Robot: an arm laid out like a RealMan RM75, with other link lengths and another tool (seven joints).
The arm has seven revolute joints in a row. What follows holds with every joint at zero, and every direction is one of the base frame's. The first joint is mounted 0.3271 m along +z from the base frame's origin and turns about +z. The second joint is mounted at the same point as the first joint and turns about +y. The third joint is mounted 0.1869 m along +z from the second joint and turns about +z. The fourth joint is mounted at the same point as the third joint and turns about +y. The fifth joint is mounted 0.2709 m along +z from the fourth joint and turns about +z. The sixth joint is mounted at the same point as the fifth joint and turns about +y. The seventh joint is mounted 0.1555 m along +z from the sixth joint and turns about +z. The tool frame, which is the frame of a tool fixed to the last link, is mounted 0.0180 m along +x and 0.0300 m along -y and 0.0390 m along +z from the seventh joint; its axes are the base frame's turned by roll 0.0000, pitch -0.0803 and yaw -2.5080 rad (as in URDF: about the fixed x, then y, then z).
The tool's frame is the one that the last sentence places.
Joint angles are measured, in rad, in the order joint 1, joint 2, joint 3, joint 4, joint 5, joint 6, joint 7. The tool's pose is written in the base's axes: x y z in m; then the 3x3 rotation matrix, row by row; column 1 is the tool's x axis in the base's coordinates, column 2 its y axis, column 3 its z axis. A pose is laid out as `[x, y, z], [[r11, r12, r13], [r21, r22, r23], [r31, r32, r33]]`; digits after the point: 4 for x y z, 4 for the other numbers.
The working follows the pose.
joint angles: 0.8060 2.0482 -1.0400 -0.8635 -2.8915 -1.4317 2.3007
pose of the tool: [0.2689, 0.4263, 0.1190], [[-0.1508, 0.7855, 0.6001], [0.9880, 0.1396, 0.0656], [-0.0322, 0.6029, -0.7972]]
Where each joint sits with the arm in this pose, in the base's axes (m; each line is computed from the numbers above, not from the rounded line before):
joint 1: 0.0000 0.0000 0.3271
joint 2: 0.0000 0.0000 0.3271
joint 3: 0.1149 0.1198 0.2412
joint 4: 0.1149 0.1198 0.2412
joint 5: 0.1282 0.3901 0.2529
joint 6: 0.1282 0.3901 0.2529
joint 7: 0.2194 0.4126 0.1290
the tool: 0.2689 0.4263 0.1190

